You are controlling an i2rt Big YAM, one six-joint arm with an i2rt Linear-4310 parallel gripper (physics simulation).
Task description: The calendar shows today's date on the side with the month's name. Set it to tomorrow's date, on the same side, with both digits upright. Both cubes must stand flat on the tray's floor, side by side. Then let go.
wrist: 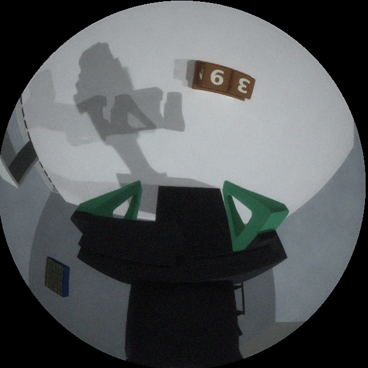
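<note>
Two brown cubes stand side by side at the upper right of the wrist view. The left cube [216,77] has a white digit, a 6 or a 9 depending on which way up it is read. The right cube [243,85] has a white 3 that looks upside down from here. Part of another white mark shows on the left cube's side face. A thin brown edge of the tray [235,97] shows along their lower side; the tray's floor is hidden. My gripper [182,185] is open and empty, its green fingers wide apart, well away from the cubes.
The calendar rests on a white table top [280,140]. The arm's grey shadow lies left of the calendar. A dark panel [23,163] shows at the far left edge, and a blue-edged block [57,276] with a textured face at the lower left.
</note>
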